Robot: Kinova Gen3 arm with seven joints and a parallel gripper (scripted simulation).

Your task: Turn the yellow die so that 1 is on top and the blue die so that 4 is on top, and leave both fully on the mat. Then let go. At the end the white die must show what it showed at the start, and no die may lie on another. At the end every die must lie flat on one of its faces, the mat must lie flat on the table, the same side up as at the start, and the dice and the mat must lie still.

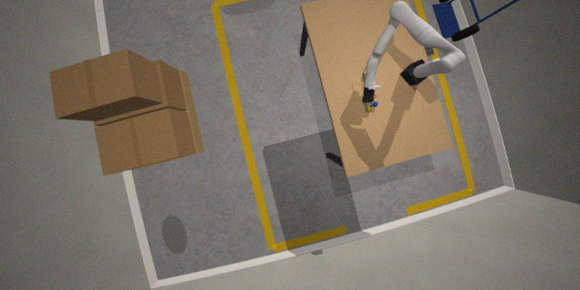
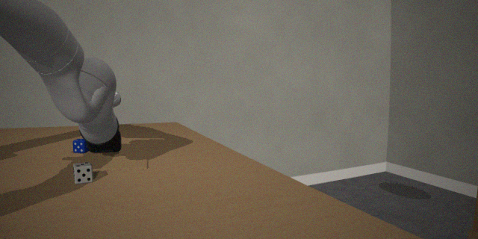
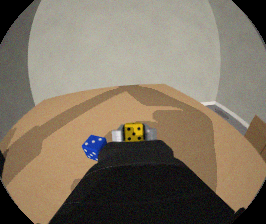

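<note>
My hand is right at the yellow die. Also, from my hand: white die (30 mm behind, 280 mm to the right, 10 mm below); tan mat (20 mm ahead, 140 mm to the right, 20 mm below); blue die (60 mm behind, 30 mm to the right, 10 mm below).
</note>
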